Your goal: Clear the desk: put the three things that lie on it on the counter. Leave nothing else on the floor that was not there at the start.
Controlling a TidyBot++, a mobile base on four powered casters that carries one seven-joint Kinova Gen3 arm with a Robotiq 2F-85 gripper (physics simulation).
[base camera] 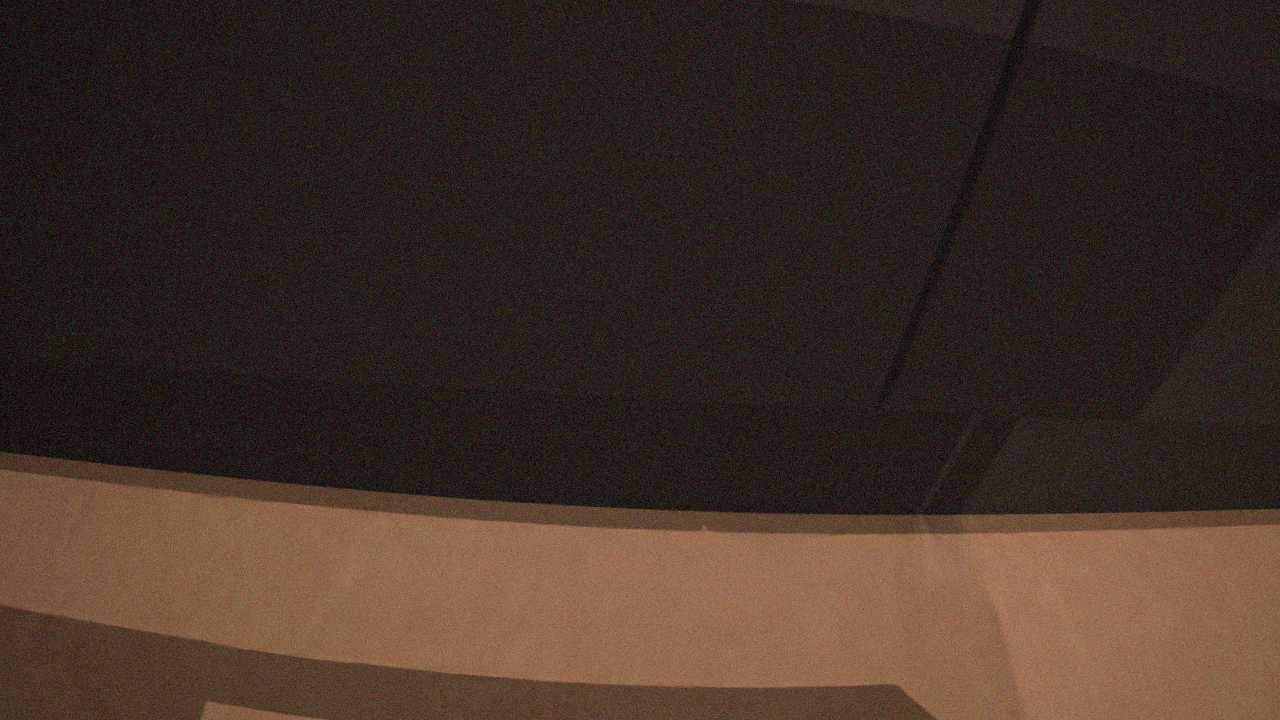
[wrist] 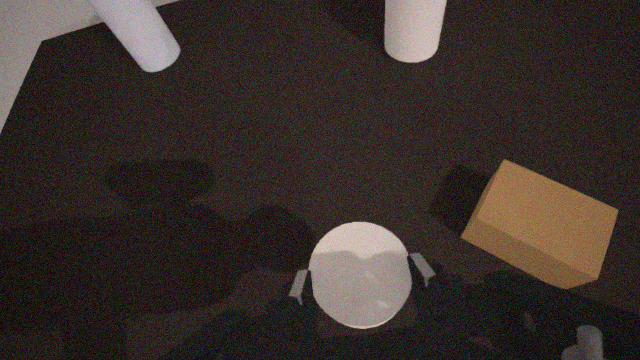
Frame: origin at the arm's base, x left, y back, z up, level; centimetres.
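Seen in the pictures: gripper, fingertip midpoint: (wrist: pixel 361 280).
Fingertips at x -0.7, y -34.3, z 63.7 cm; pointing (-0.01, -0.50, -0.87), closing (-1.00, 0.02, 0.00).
Offsets run from my fingertips to a thing's top centre. "pt": to the spot under its first point. Level surfaces: height alone.
My gripper (wrist: pixel 361 280) is shut on a white, round-topped object, its two pale fingertips on either side of the round top in the wrist view. The held white object {dx +0.0, dy -0.3, dz +1.1 cm} (wrist: pixel 361 300) is over the near part of the dark counter top {dz -12.4 cm} (wrist: pixel 280 125); its height above the top cannot be told. An orange-brown box {dx -14.8, dy -3.7, dz -7.4 cm} (wrist: pixel 547 215) lies on the dark top to the right of the gripper. The desk does not show in either view. The gripper does not show in the base camera view.
A white cylinder {pt dx -10.5, dy -26.1, dz -7.3 cm} (wrist: pixel 413 30) is at the top centre and a pale lavender cylinder {pt dx +22.5, dy -35.3, dz -7.2 cm} (wrist: pixel 142 40) at the top left. A grey handle (wrist: pixel 591 341) shows at the lower right. In the base camera view, a dark cabinet front {pt dx +4.5, dy +5.3, dz -80.9 cm} (base camera: pixel 447 223) rises above the light brown floor {dz -103.4 cm} (base camera: pixel 537 600).
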